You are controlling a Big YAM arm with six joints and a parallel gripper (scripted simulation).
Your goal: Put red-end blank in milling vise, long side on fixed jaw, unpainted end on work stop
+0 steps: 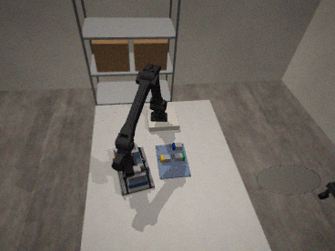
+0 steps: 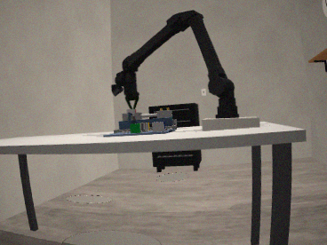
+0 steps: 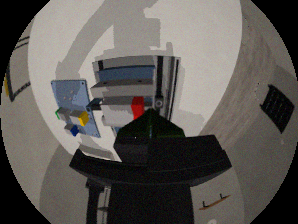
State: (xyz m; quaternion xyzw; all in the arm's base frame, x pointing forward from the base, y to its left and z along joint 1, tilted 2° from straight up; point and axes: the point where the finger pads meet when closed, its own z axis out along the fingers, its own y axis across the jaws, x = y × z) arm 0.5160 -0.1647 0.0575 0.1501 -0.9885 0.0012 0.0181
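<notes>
The red-ended blank lies 1 cm behind my hand, 4 cm to the left of it and 2 cm below it. From my hand the other things lie so: yellow-ended blank 16 cm behind, 22 cm to the left, 9 cm below; then green-ended blank 17 cm behind, 30 cm to the left, 9 cm below; then blue plate 16 cm behind, 26 cm to the left, 11 cm below.
</notes>
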